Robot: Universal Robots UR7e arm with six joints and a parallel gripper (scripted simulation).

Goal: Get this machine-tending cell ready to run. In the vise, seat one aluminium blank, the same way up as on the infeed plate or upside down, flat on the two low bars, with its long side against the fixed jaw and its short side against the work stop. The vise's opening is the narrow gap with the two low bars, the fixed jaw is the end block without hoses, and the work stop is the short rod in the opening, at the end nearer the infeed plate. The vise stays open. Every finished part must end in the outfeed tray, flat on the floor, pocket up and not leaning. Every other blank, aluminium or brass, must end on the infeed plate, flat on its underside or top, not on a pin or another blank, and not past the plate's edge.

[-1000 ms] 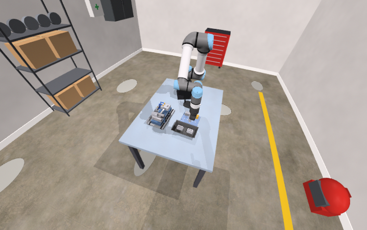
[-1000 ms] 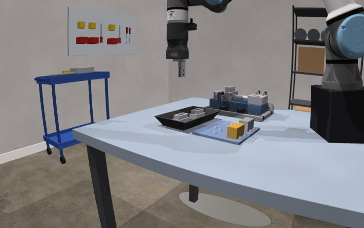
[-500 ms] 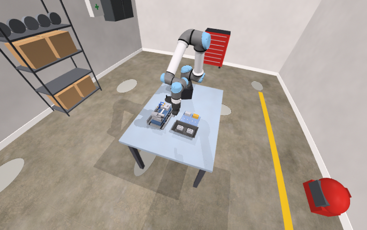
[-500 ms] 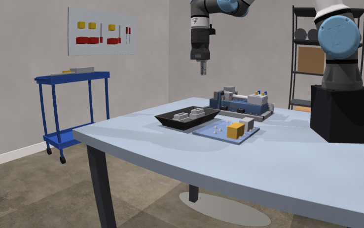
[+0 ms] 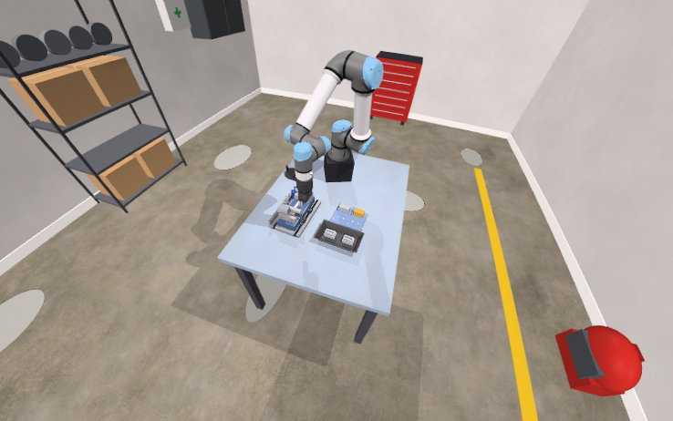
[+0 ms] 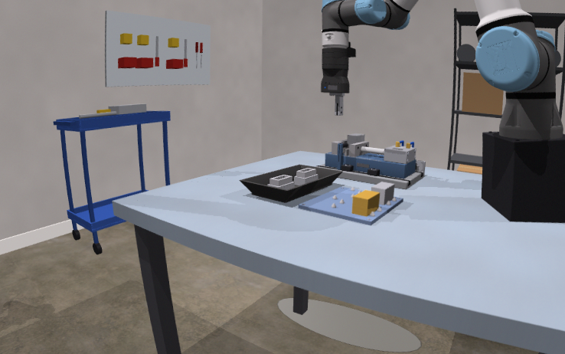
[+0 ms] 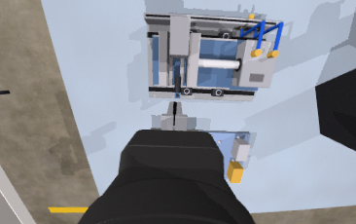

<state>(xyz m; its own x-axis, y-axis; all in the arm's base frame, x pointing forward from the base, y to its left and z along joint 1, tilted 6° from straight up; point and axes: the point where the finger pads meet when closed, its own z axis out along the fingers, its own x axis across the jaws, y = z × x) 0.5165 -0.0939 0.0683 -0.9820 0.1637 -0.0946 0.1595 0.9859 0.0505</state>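
The vise is 16 cm below my hand, 8 cm behind it and 6 cm to the right of it. Also, from my hand: brass blank (29 cm to the left, 17 cm below, 17 cm behind).
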